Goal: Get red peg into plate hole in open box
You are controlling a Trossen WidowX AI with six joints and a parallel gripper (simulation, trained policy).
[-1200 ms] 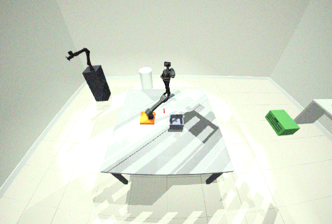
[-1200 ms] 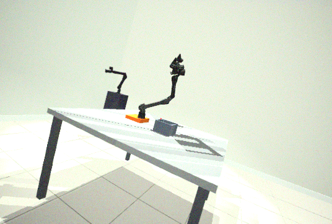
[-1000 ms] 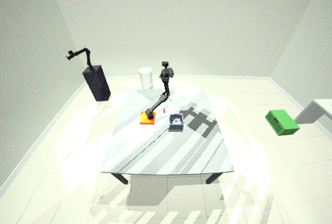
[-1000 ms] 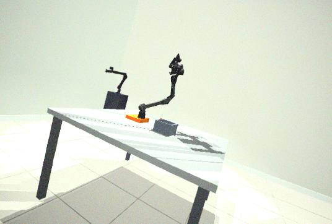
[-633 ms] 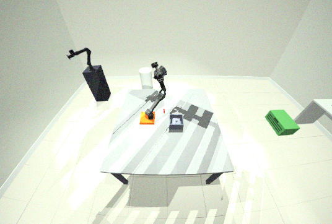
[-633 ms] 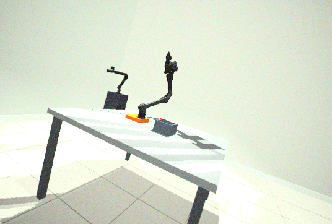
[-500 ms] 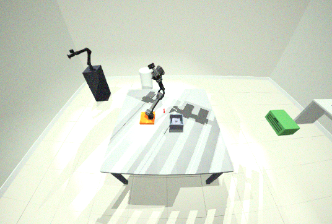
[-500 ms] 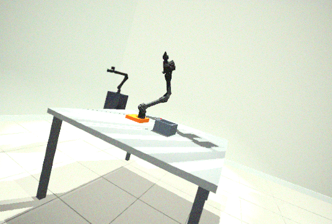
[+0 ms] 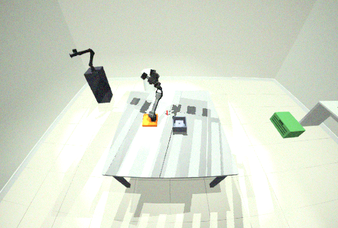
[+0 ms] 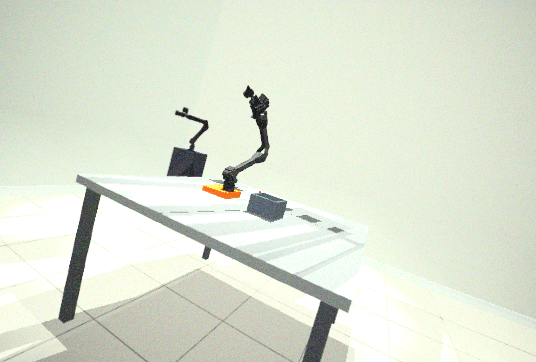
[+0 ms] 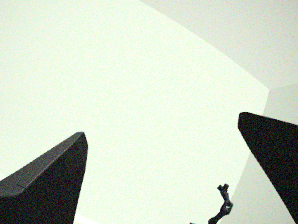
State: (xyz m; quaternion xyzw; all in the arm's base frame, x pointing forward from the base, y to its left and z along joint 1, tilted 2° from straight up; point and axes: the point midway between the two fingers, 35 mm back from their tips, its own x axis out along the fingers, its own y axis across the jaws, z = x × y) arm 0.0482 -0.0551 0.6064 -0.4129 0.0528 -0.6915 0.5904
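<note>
Now: gripper tip 620 mm above the red peg, 200 mm to the right of it and 150 mm short of it. From my gripper tip the other things lie so: grey box: 630 mm below, 270 mm ahead.
</note>
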